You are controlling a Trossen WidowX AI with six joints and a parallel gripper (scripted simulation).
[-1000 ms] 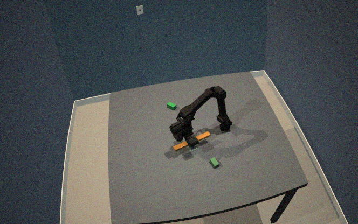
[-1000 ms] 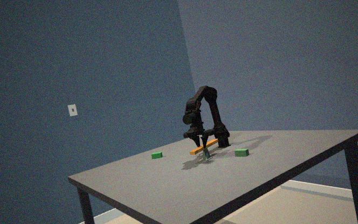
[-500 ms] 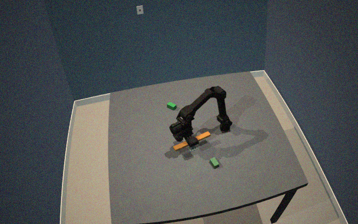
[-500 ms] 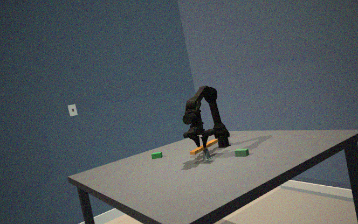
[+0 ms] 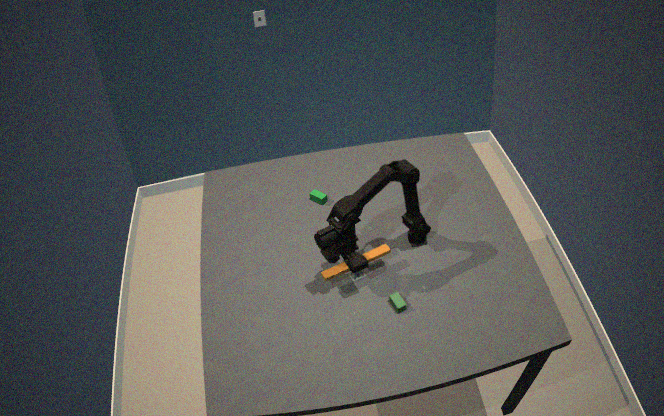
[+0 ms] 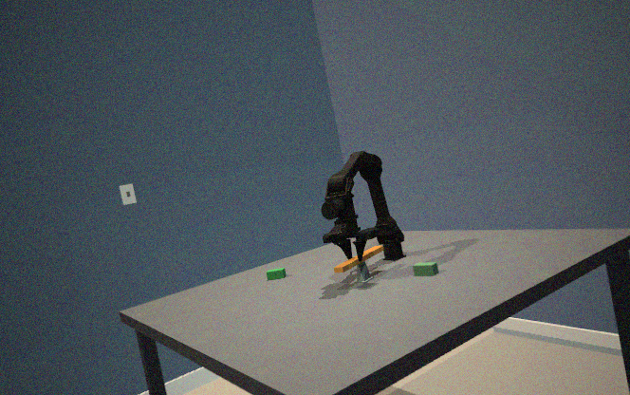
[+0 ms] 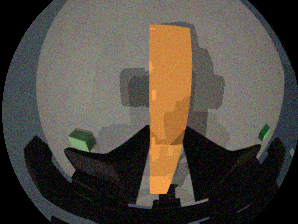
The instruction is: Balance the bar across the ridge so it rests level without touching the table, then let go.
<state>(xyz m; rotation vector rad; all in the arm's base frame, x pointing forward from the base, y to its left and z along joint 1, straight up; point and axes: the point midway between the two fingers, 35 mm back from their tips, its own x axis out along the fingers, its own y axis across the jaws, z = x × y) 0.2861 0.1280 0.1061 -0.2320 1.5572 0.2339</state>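
The bar is 30 mm behind my gripper tip and 10 mm to the right of it.
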